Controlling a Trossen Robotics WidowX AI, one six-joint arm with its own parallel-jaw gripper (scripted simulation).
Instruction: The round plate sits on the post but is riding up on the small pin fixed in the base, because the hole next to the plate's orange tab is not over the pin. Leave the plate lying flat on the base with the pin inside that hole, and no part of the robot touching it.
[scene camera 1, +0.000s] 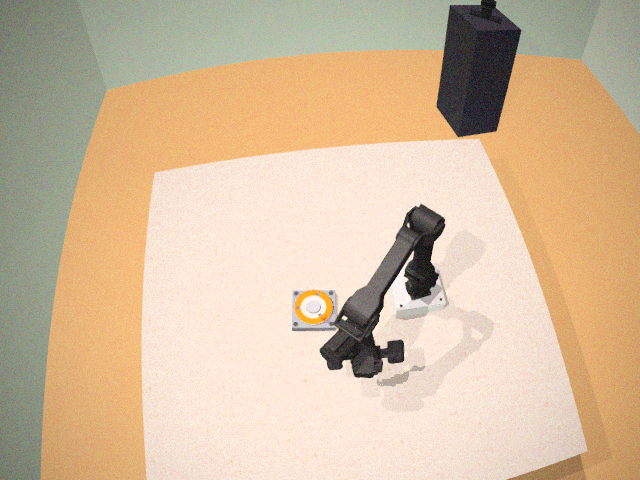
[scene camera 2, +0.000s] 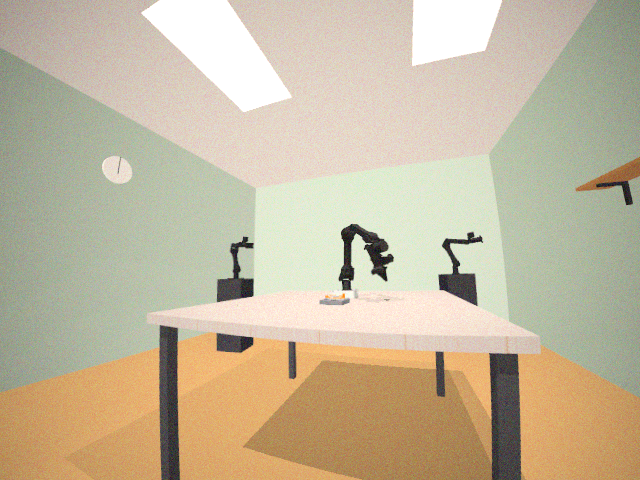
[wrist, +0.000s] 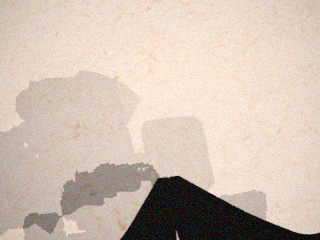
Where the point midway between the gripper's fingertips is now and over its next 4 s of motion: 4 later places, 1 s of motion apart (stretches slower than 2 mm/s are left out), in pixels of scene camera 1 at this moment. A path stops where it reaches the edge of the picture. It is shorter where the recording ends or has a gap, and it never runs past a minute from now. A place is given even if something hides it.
The gripper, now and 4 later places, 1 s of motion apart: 371, 374; 317, 315; 323, 319; 330, 310; 331, 299
